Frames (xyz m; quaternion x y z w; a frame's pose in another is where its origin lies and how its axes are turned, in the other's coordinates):
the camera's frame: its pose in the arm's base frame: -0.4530 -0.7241 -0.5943 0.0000 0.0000 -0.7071 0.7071
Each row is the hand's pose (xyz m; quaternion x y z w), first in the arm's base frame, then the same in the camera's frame.
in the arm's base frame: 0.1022 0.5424 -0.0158 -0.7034 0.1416 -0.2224 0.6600
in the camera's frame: -1.2665 0.5552 0.5785 -0.5975 -0.3973 0.3094 0.6240
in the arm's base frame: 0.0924 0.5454 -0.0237 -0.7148 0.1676 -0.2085 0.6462
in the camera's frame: -1.2695 0.5454 0.5706 -0.6239 -0.3869 0.3095 0.6043
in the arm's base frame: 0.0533 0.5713 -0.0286 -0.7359 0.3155 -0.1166 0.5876
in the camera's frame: -1.2954 0.5063 0.5657 -0.7435 -0.2973 0.3331 0.4980
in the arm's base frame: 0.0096 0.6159 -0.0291 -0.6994 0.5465 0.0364 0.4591
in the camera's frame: -1.3400 0.4626 0.5652 -0.8810 -0.1081 0.3504 0.2989
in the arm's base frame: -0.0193 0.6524 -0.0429 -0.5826 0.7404 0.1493 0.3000
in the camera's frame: -1.3765 0.4337 0.5514 -0.9355 0.1116 0.3177 0.1066
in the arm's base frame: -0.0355 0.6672 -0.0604 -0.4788 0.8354 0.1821 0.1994
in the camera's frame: -1.3913 0.4175 0.5339 -0.9293 0.2521 0.2698 0.0122
